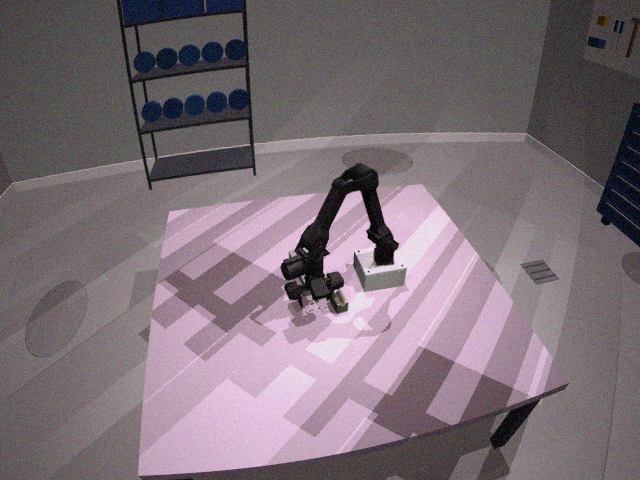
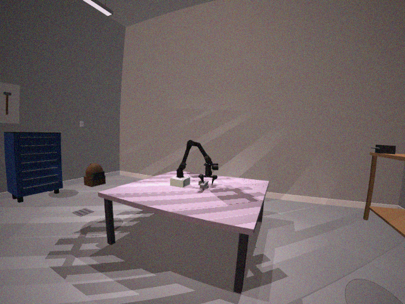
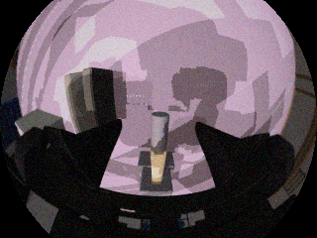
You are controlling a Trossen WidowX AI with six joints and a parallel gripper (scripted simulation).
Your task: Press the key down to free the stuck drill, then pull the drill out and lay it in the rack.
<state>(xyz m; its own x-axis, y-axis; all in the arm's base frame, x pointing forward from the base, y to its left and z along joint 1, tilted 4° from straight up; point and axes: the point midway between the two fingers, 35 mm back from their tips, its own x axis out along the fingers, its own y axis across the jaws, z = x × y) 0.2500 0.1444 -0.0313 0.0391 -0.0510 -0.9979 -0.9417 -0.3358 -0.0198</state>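
The drill is 40 mm to the right of my gripper tip, 30 mm above it and 10 mm ahead of it. Also, from my gripper tip: key: 160 mm to the right, 50 mm ahead, 40 mm above; then grey rack: 80 mm behind, 10 mm above.
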